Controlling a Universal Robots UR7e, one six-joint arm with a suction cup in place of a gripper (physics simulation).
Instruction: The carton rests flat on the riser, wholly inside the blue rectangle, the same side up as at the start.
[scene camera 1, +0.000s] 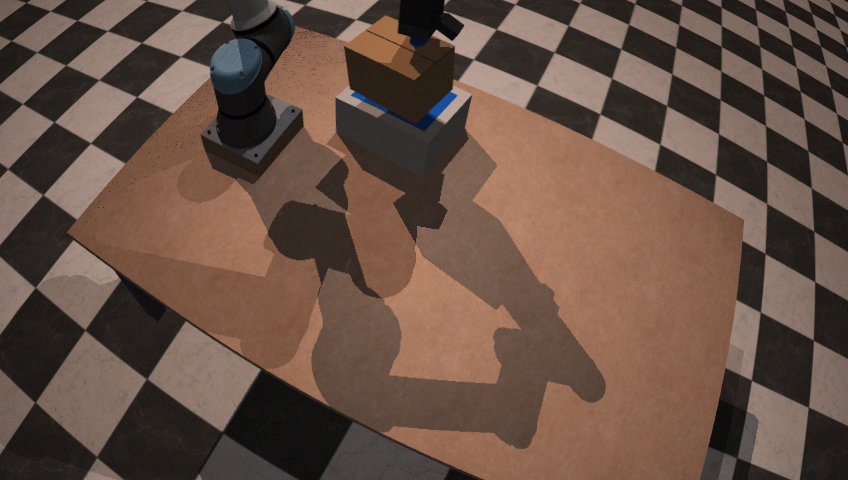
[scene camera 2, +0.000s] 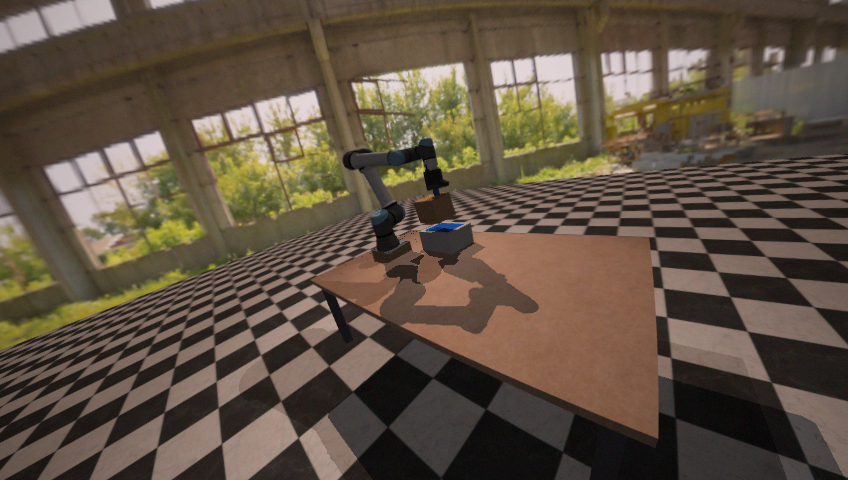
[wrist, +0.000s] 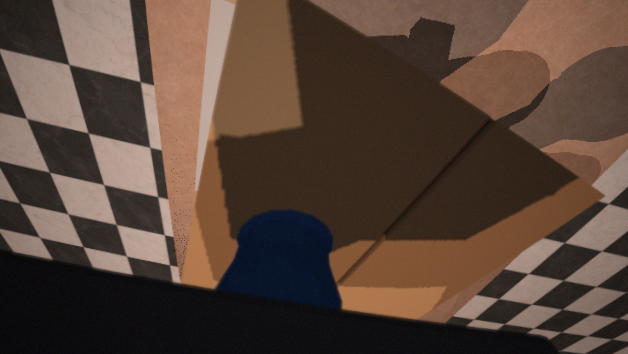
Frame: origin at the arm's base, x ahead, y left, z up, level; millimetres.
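Seen in the pictures: hand, tool point: (scene camera 1: 418, 45) (wrist: 291, 221); arm's base, link origin: (scene camera 1: 246, 123) (scene camera 2: 388, 246).
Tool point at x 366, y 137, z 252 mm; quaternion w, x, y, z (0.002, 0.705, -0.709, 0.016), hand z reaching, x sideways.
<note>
Offsets run from my tool point to a thing's top centre. Level surfaces: height alone.
The brown carton {dx -28, dy -18, dz +18 mm} (scene camera 1: 389, 80) (scene camera 2: 435, 208) (wrist: 360, 150) hangs from my suction gripper (scene camera 1: 418, 42) (scene camera 2: 436, 193) (wrist: 285, 230), whose blue cup is on the carton's top face, off its middle and beside the seam. In the scene camera 2 view a gap shows between the carton's underside and the riser {dx -32, dy +45, dz -192 mm} (scene camera 1: 380, 139) (scene camera 2: 447, 242) (wrist: 216, 55). The carton is about level, above the riser. The blue rectangle {dx -32, dy +45, dz -192 mm} (scene camera 1: 443, 105) (scene camera 2: 447, 226) on the riser's top is partly hidden by the carton in the scene camera 1 view; it does not show in the wrist view.
The arm's base plate (scene camera 1: 257, 152) (scene camera 2: 391, 252) stands beside the riser on the brown table {dz -312 mm} (scene camera 1: 642, 249) (scene camera 2: 595, 309). The riser is near the table's far edge. Arm shadows lie across the table. The checkered floor surrounds it.
</note>
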